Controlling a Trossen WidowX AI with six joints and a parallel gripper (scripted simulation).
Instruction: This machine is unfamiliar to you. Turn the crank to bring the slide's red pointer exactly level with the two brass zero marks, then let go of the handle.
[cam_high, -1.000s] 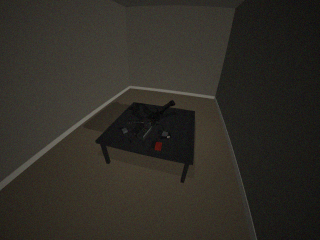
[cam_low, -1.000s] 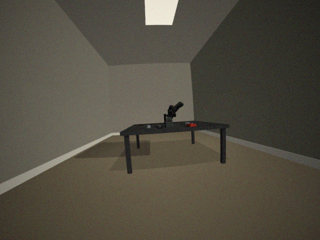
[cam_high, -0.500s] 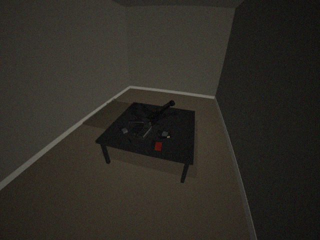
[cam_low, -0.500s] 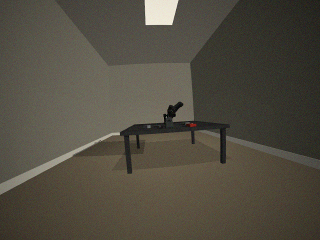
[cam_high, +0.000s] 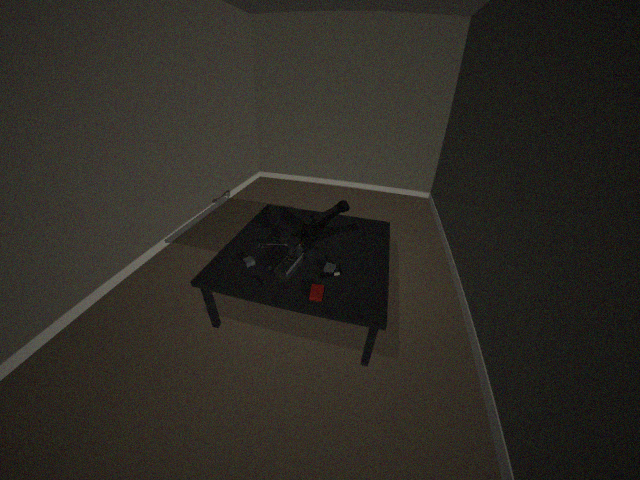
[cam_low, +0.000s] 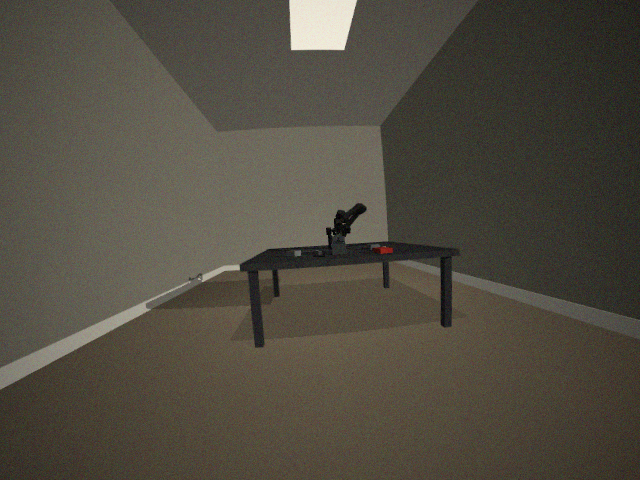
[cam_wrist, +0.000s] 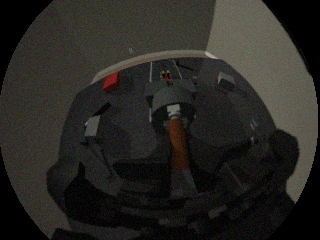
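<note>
The red pointer lies 12 cm ahead of my gripper tip, 4 cm to the right of it and 1 cm below it. Also, from my gripper tip: crank handle: 2 cm behind, 3 cm above.
</note>
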